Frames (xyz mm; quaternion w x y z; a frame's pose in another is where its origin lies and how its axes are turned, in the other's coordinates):
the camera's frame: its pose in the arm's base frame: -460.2 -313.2 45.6 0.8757 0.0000 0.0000 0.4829
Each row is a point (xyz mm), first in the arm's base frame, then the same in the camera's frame.
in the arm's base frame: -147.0 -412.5 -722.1
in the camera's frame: 83.2 -317.9 -767.7
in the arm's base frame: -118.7 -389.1 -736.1
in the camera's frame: 118.0 -329.3 -781.7
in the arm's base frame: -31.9 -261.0 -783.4
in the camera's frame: 272.7 -334.4 -829.0
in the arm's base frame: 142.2 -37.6 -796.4
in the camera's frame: 554.5 -362.4 -842.0
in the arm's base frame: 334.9 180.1 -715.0
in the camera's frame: 841.5 -409.2 -760.6
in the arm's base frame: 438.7 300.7 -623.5
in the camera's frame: 998.9 -432.6 -669.1
